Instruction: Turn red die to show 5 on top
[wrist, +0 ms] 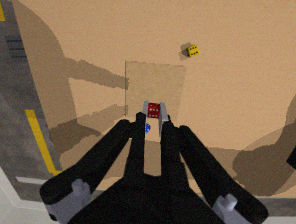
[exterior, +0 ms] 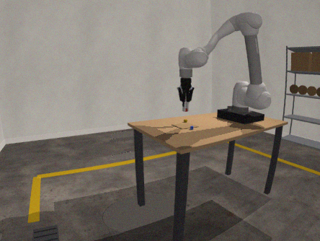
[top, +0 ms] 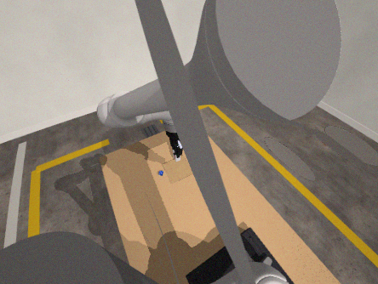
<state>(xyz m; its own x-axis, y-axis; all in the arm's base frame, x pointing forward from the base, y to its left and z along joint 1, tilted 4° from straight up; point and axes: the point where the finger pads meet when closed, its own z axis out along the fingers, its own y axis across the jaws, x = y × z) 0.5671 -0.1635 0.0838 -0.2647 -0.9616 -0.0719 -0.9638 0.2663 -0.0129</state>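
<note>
The tan mat lies 14 cm below my hand. Also, from my hand: red die 2 cm below; then yellow die 10 cm behind, 8 cm to the right, 13 cm below; then blue die 4 cm ahead, 9 cm to the left, 13 cm below.
</note>
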